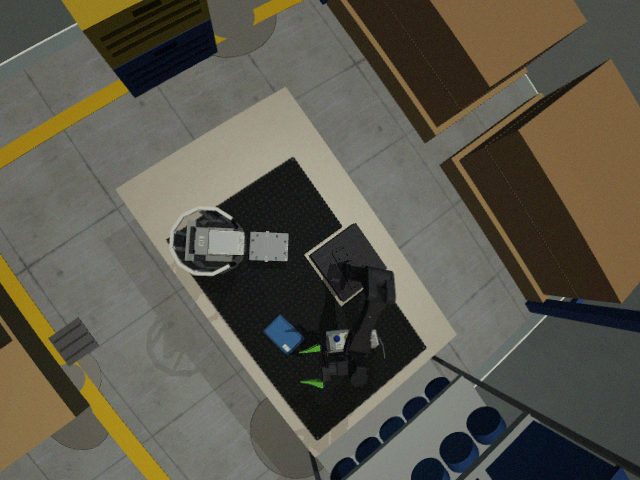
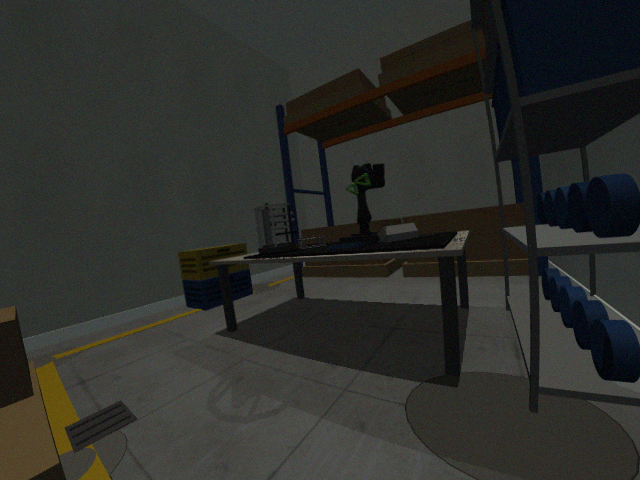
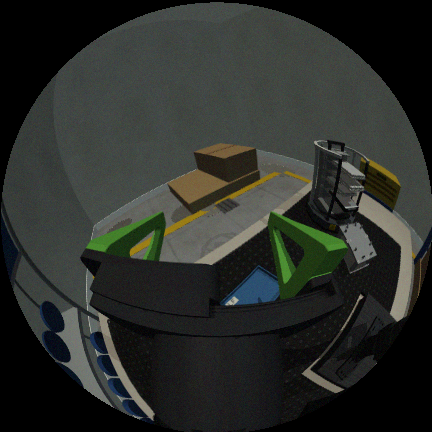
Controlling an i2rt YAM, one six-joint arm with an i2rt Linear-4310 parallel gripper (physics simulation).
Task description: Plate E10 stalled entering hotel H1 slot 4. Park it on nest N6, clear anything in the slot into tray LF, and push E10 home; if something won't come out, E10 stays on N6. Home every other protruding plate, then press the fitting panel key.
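Frame: origin at the arm's base, x ahead, y left, z up, level; millimetres.
Where they show: gripper, fingertip midpoint: (image 1: 299, 367) (image 2: 350, 185) (image 3: 216, 217); arm's base, origin of the base link: (image 1: 348, 267) (image 2: 365, 234).
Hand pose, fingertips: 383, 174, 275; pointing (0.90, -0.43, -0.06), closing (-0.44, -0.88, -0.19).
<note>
Things, the pixels of their top centre, and the offset from my fingertips, as dx, dy, dz. Level surfaces: height alone.
- hotel, middle of its top: (image 1: 204, 239) (image 3: 342, 144) (image 2: 272, 203) +72, -540, -4
- grey pinned nest, middle of its top: (image 3: 360, 236) (image 1: 269, 246) (image 2: 310, 235) -116, -425, -237
- blue tray, middle of its top: (image 3: 254, 294) (image 1: 284, 335) (image 2: 347, 243) +11, -53, -295
- key panel, middle of its top: (image 1: 354, 343) (image 2: 397, 224) -239, +123, -229
- black mat, its level: dz -313
- cream table, its level: dz -325
My gripper (image 1: 300, 367) (image 2: 357, 183) (image 3: 216, 217) is open and empty, raised above the table's near end, beyond the blue tray. The hotel (image 1: 190, 243) (image 2: 266, 227) (image 3: 336, 186) stands at the mat's far left, inside a clear curved guard. Several pale plates (image 3: 355, 171) stick out of it by differing amounts; their labels and the slot numbers cannot be read. A grey pinned nest (image 1: 268, 246) (image 3: 357, 242) lies before it, with no plate seen on it. The blue tray (image 1: 283, 334) (image 3: 255, 286) looks empty. The key panel (image 1: 337, 348) (image 2: 398, 230) is partly hidden by the arm.
The arm's dark base plate (image 1: 356, 237) (image 3: 345, 345) lies between the nest and the panel. A black mat (image 1: 242, 304) covers much of the cream table (image 1: 165, 180). A shelf unit with blue bins (image 1: 391, 427) stands past the panel end. Cardboard boxes (image 3: 227, 161) stand on the floor.
</note>
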